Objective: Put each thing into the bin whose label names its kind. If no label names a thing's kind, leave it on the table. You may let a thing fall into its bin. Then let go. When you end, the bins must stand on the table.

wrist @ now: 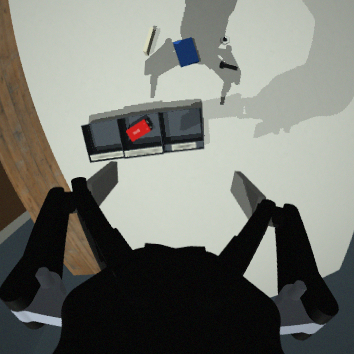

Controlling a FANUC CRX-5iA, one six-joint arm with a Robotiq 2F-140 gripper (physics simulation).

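Places are measured from the arm's base along level axes (x ahead, y left, z up), in centimetres.
Where they show: gripper, fingertip midpoint: (175, 176).
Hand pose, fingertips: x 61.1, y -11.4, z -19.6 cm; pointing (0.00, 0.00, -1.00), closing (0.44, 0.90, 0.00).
Note:
Each offset is from my fingertips to the top centre of the thing. "spot": to the spot under its first point. Level surfaces: height alone.
Three dark bins stand joined in a row: the left bin {spot: dy -17.6, dx -8.6, dz -15.8 cm} (86, 142), the middle bin {dy -5.6, dx -5.2, dz -14.4 cm} (161, 131) and the right bin {spot: dy +6.7, dx -2.7, dz -16.2 cm} (202, 124). Their white front labels are too small to read. A red thing {dy -5.8, dx -6.4, dz -15.9 cm} (138, 130) with a white mark and a dark end lies in the middle bin. On the table beyond the bins are a narrow cream piece {dy +2.9, dx -22.2, dz -15.8 cm} (150, 40), a blue block-like thing {dy +9.0, dx -17.7, dz -17.3 cm} (186, 52), a nut {dy +17.4, dx -17.7, dz -17.5 cm} (225, 40) and a black bolt {dy +16.2, dx -12.2, dz -17.0 cm} (228, 65). My gripper (175, 176) is wide open and empty, its fingertips on the near side of the bins in the view.
The pale table top {dz -18.4 cm} (175, 215) has a wooden edge (30, 130) along the left. Dark floor shows at the lower corners. Shadows of the arm and gripper fall around the blue thing, the nut and the bolt, and across the right side.

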